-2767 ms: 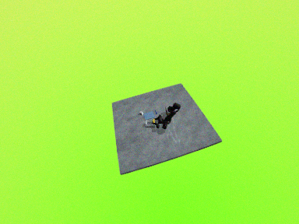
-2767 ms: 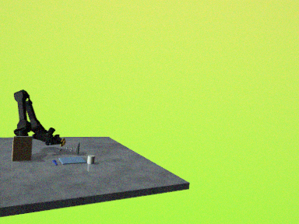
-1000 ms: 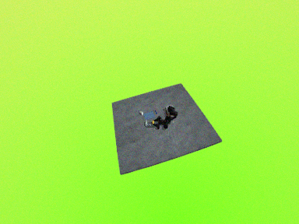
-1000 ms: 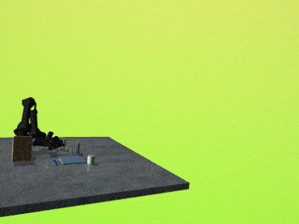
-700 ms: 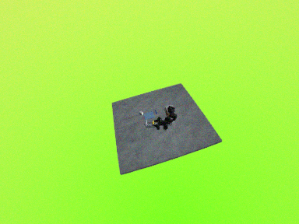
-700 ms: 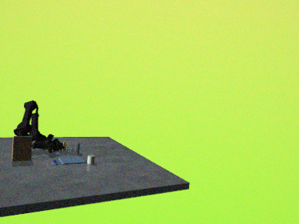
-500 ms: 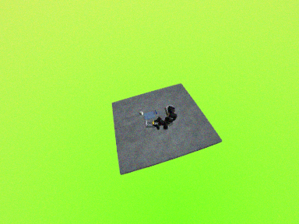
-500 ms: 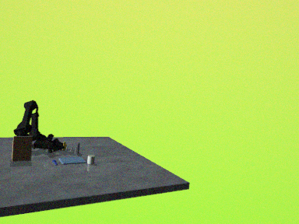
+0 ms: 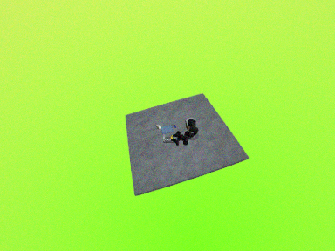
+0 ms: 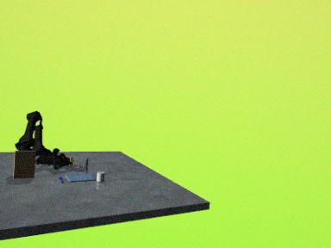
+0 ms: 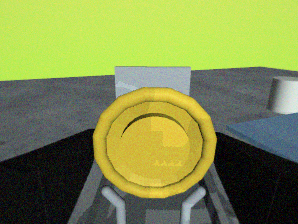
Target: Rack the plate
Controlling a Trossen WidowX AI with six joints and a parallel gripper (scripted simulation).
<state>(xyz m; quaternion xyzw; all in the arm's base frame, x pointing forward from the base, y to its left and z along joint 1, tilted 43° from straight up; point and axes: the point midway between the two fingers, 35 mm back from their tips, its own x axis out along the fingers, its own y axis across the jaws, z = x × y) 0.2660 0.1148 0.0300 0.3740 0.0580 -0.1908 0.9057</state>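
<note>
My gripper tip is now 1 cm past the yellow plate. Also, from my gripper tip: blue mat: 20 cm to the right, 5 cm below; blue spoon: 11 cm behind, 22 cm to the right, 5 cm below; dish rack: 3 cm ahead, 1 cm to the right, 3 cm below.
</note>
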